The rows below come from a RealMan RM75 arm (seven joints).
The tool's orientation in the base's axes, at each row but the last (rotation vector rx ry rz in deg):
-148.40, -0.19, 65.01
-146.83, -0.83, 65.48
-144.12, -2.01, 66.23
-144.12, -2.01, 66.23
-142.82, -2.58, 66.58
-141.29, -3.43, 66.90
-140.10, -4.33, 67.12
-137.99, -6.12, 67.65
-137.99, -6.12, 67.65
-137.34, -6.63, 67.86
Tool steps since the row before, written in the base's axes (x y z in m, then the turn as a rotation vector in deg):
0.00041, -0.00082, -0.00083, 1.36, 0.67, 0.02
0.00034, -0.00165, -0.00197, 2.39, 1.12, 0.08
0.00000, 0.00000, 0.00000, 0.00, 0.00, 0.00
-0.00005, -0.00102, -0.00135, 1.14, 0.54, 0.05
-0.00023, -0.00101, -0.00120, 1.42, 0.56, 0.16
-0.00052, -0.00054, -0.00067, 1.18, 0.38, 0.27
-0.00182, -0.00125, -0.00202, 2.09, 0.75, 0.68
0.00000, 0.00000, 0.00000, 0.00, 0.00, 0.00
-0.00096, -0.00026, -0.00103, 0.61, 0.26, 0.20
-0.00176, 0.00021, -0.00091, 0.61, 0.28, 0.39
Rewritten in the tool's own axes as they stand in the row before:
0.00077, 0.00097, 0.00000, 1.00, -0.81, -0.80
0.00142, 0.00212, 0.00049, 1.72, -1.38, -1.45
0.00000, 0.00000, 0.00000, 0.00, 0.00, 0.00
0.00077, 0.00142, 0.00051, 0.81, -0.67, -0.70
0.00053, 0.00139, 0.00053, 0.92, -0.76, -0.96
0.00004, 0.00082, 0.00058, 0.65, -0.61, -0.91
0.00002, 0.00218, 0.00205, 1.02, -1.23, -1.69
0.00000, 0.00000, 0.00000, 0.00, 0.00, 0.00
0.00008, 0.00080, 0.00119, 0.31, -0.40, -0.48
-0.00038, 0.00043, 0.00191, 0.17, -0.50, -0.57

